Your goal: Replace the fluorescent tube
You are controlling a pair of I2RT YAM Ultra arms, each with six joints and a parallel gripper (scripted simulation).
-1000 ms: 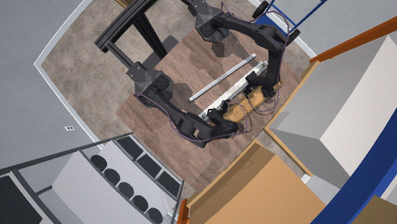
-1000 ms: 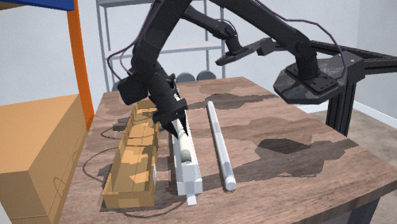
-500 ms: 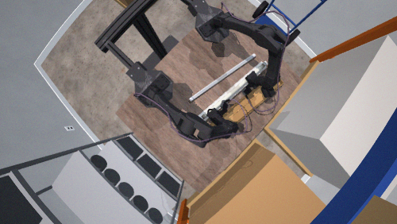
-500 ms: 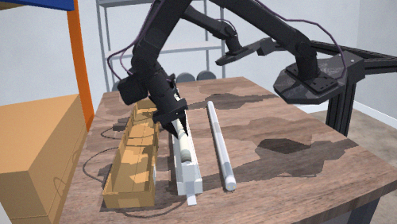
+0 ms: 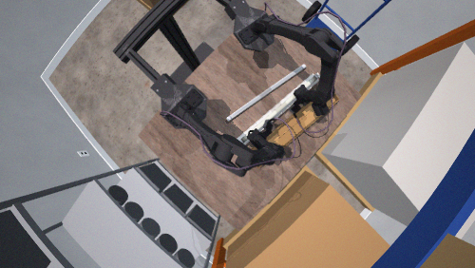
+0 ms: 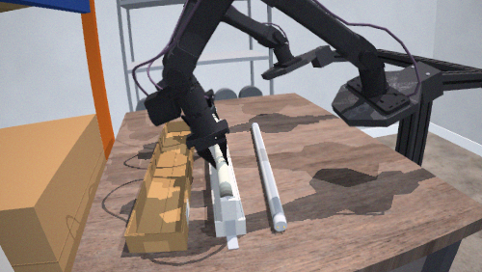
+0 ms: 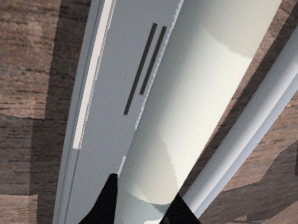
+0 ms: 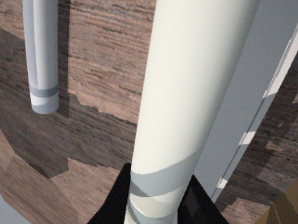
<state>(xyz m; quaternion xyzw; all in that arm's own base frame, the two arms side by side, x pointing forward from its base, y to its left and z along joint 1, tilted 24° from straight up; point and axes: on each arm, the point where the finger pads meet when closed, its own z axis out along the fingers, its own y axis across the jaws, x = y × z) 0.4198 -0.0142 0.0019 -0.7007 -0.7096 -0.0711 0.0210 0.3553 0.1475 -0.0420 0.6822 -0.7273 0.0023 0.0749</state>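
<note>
Right now my left hand is 2 cm past the old fluorescent tube and 12 cm to the left of it. From my left hand the other things lie so: LED tube 14 cm behind, 8 cm to the right, 5 cm below; then carton 12 cm ahead, 13 cm to the right, 4 cm below; then grey light fixture 2 cm behind, 12 cm to the right, 1 cm below.
</note>
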